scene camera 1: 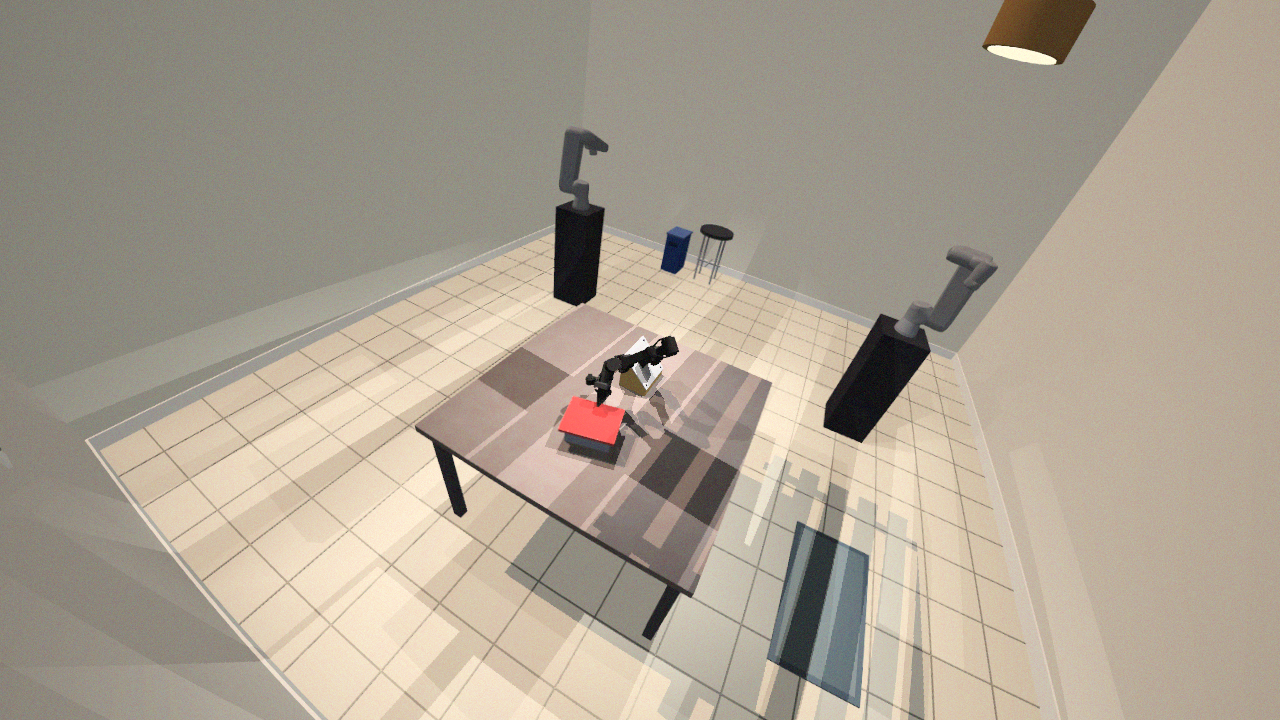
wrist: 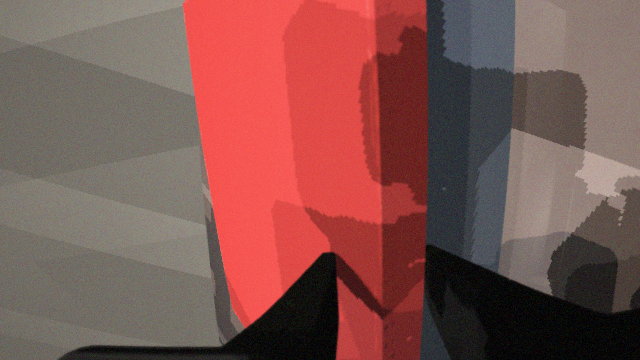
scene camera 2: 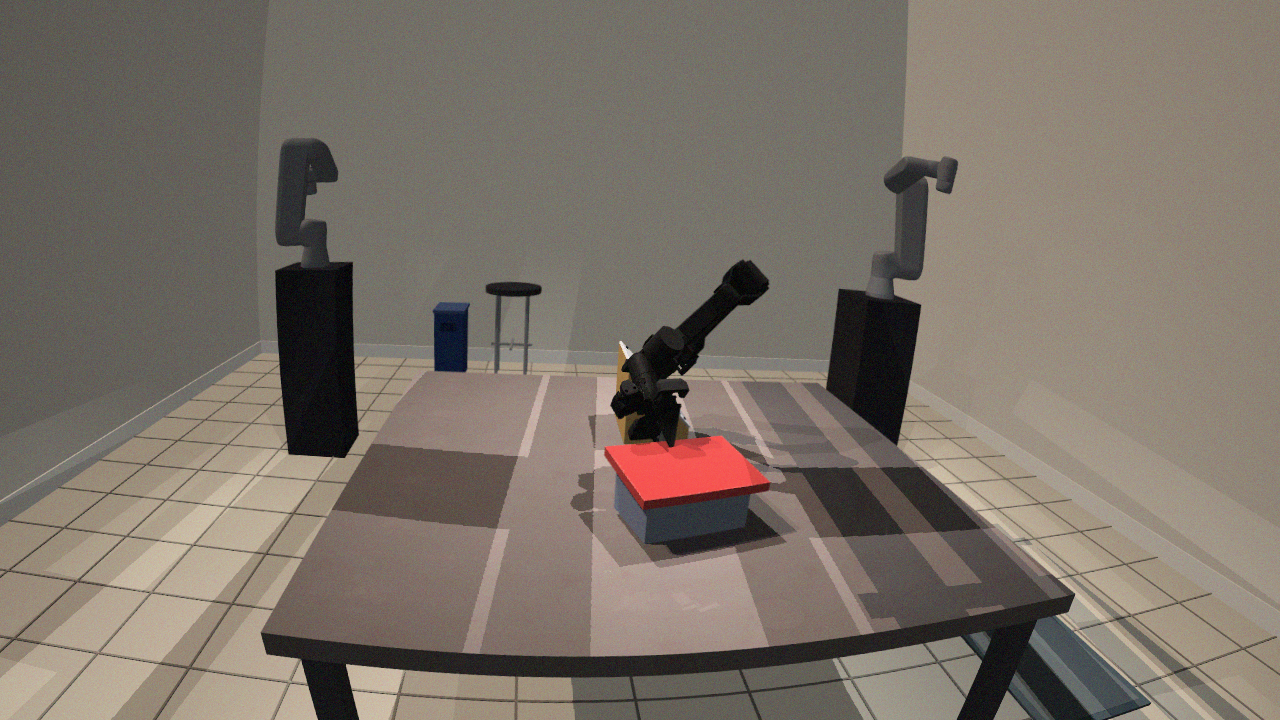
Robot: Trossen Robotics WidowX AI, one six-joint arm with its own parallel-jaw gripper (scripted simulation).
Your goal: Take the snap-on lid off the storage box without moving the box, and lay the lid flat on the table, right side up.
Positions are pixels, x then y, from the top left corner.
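Scene camera 1 gives me a lid, the wrist view [314, 128] has the lid too, and so does scene camera 2. On the lid, [scene camera 1: 592, 423] and [scene camera 2: 694, 470] are the same spot.
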